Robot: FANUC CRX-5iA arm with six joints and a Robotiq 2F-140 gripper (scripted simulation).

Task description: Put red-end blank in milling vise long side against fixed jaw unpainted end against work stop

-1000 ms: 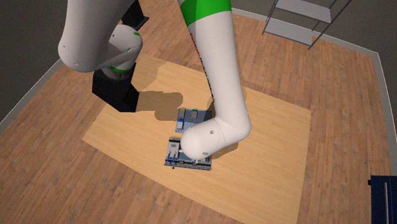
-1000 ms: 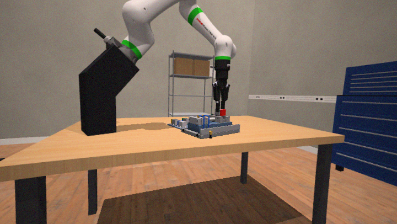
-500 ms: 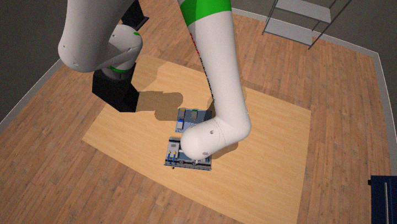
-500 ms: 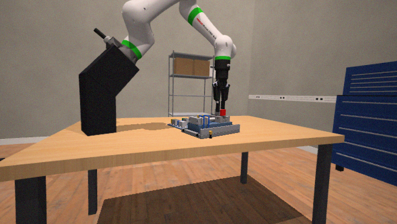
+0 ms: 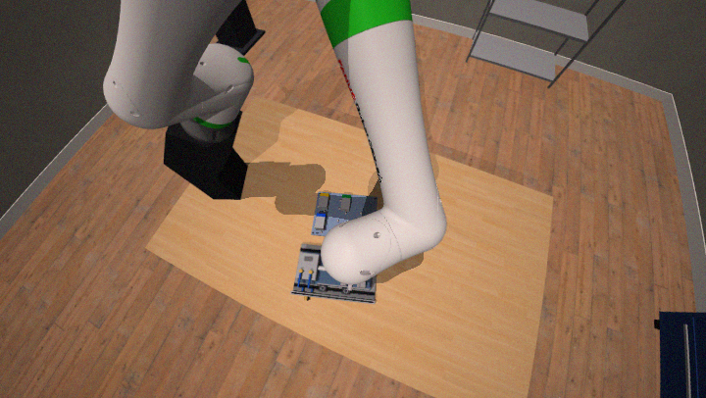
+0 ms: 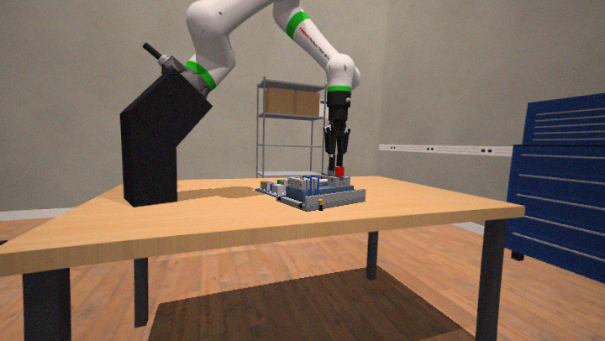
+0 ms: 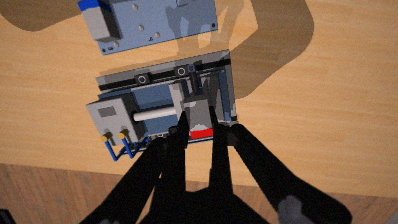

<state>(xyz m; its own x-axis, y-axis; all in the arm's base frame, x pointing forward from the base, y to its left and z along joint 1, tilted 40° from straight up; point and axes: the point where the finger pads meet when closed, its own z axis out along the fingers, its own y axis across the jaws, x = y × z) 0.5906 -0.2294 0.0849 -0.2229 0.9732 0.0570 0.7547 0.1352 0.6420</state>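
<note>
My gripper is now 30 mm above the red-ended blank. From my hand the other things lie so: work stop rod 60 mm below, 50 mm to the left, 10 mm behind; blue-ended blank 200 mm behind, 140 mm to the left, 120 mm below; fixed jaw 70 mm below, 30 mm ahead, 10 mm to the left.
</note>
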